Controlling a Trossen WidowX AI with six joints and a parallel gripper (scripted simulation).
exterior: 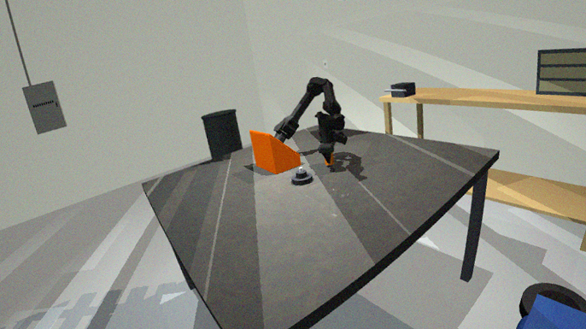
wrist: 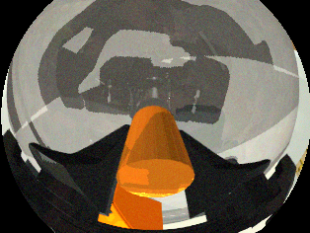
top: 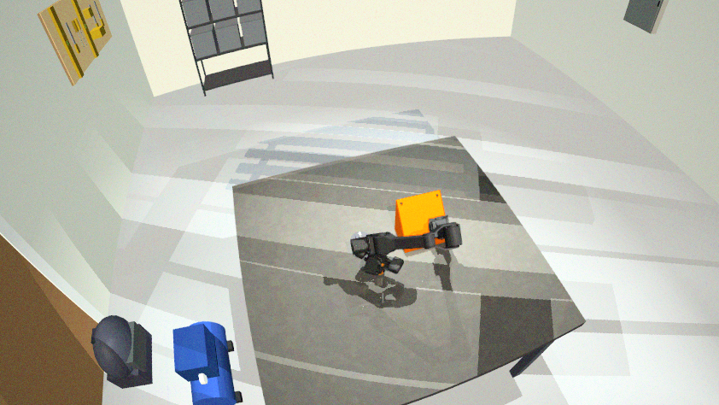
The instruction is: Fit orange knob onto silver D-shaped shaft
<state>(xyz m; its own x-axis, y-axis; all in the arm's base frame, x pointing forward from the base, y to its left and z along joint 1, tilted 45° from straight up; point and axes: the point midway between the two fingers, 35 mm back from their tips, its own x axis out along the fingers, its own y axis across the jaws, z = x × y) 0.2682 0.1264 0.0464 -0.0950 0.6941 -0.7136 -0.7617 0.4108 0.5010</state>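
Right now my gripper tip is 17 cm to the left of the round pedestal, 5 cm short of it and 1 cm below it. Also, from my gripper tip: orange knob: 3 cm above.
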